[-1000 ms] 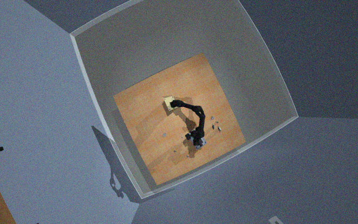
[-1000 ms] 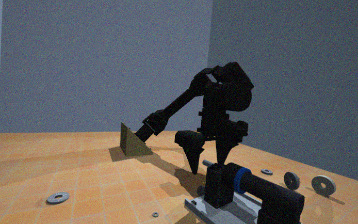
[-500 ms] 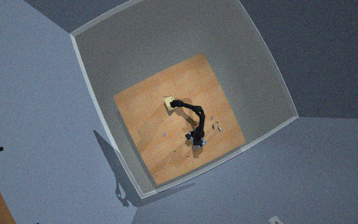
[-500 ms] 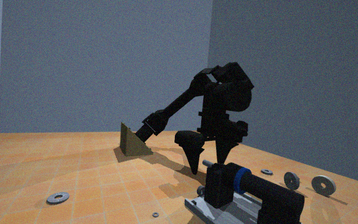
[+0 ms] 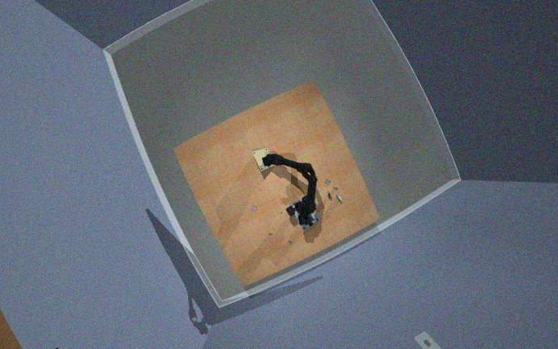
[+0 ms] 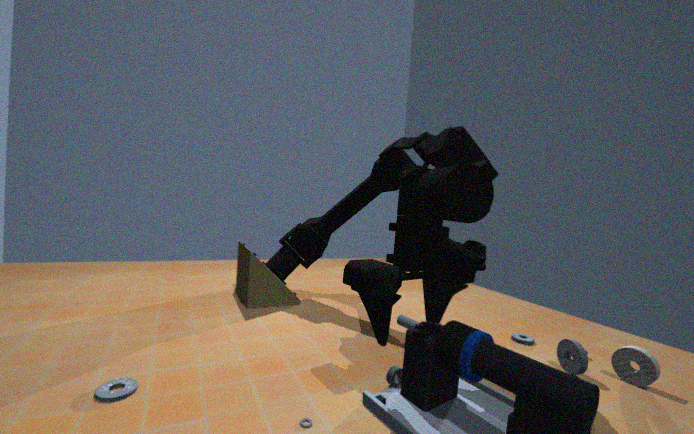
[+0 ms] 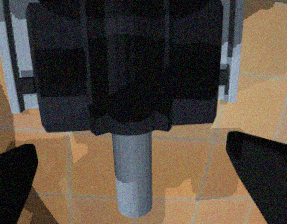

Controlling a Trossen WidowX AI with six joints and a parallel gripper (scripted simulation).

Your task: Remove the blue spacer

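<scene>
The grey shaft lies 5 cm ahead of my gripper tip, 2 cm to the left of it and 2 cm above it. The rest, counted from my gripper tip: blue spacer (9 cm ahead, 3 cm to the left, 2 cm above); flat washer (7 cm behind, 30 cm to the left, 6 cm below).
</scene>
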